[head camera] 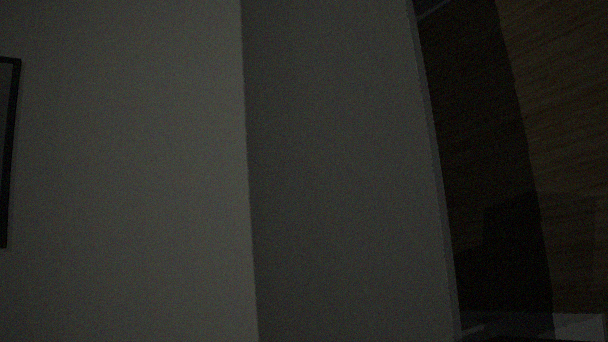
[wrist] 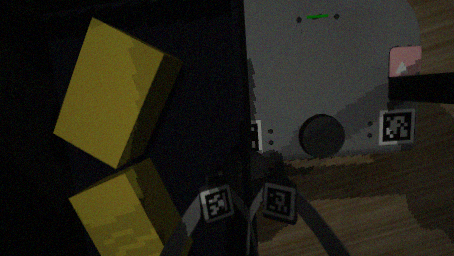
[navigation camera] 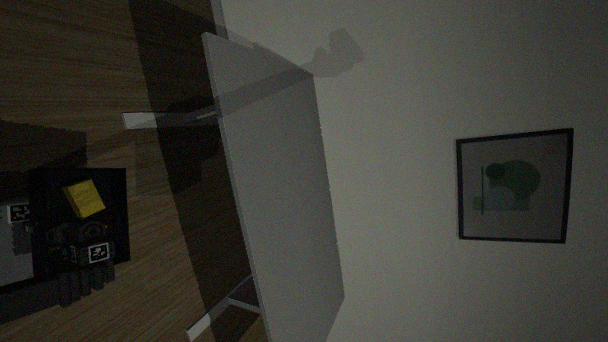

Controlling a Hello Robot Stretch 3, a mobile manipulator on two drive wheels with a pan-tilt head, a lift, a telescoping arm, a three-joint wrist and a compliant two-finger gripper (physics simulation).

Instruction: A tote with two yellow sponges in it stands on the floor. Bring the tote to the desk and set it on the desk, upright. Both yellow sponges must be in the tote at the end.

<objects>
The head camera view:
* grey desk: 350,228
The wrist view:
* black tote: 206,116
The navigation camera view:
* black tote: 45,183
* grey desk: 267,112
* framed picture: 516,187
</objects>
